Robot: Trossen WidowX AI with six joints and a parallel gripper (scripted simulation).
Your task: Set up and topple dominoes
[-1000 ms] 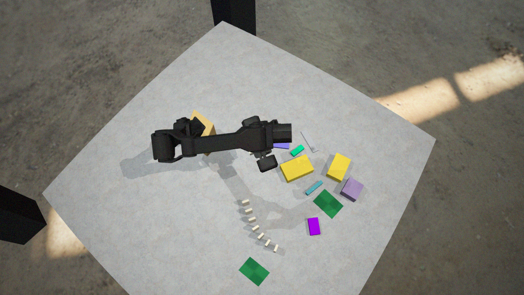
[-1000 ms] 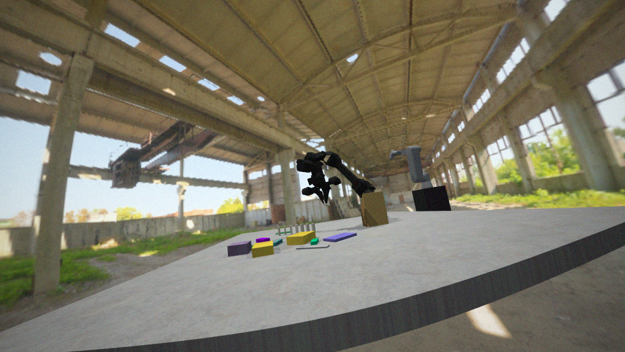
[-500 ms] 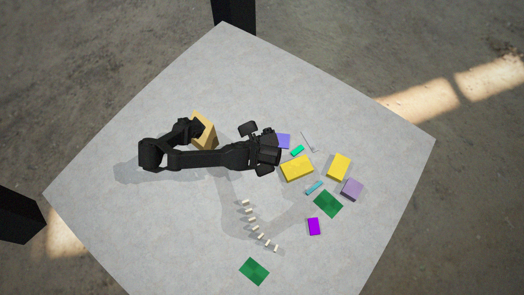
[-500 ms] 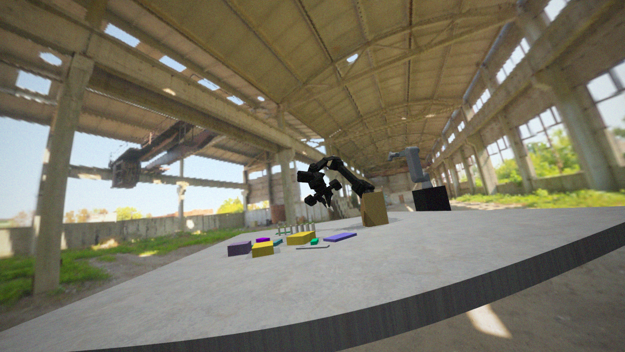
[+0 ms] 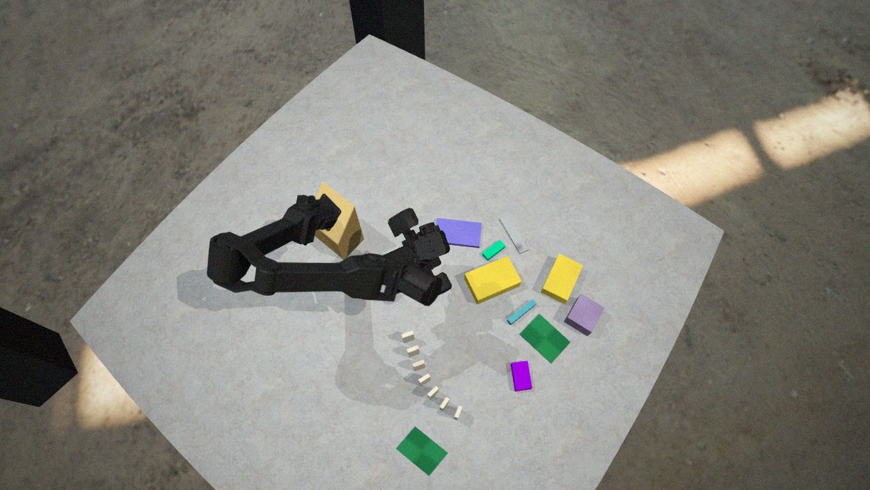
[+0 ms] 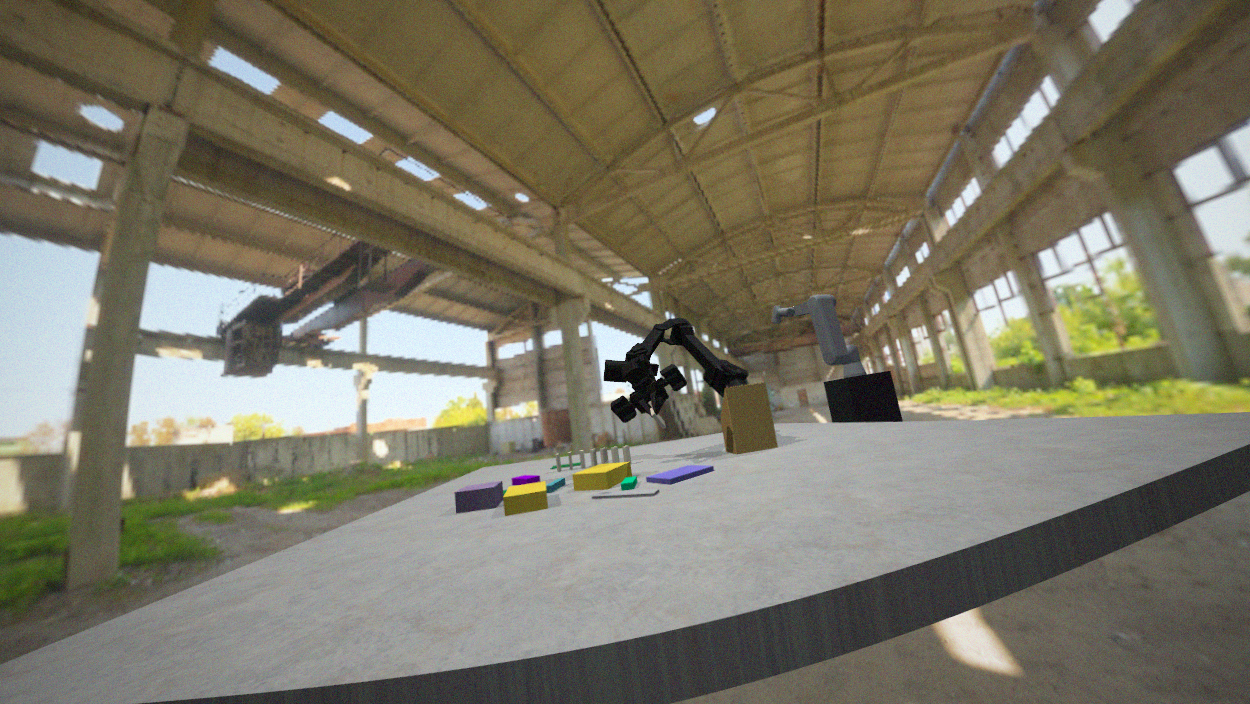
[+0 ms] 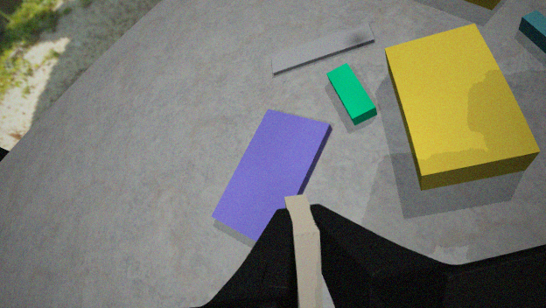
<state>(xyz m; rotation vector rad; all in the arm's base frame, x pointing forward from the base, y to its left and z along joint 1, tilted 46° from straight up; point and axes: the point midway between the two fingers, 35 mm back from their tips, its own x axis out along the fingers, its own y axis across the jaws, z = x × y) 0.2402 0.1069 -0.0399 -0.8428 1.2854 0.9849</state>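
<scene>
My gripper tip is 3 cm past the purple slab, 9 cm to the right of it and 12 cm above it. The rest, counted from my gripper tip: grey strip 7 cm ahead, 20 cm to the left, 12 cm below; small green block 7 cm ahead, 12 cm to the left, 12 cm below; teal bar 22 cm ahead, 5 cm to the left, 12 cm below.
</scene>
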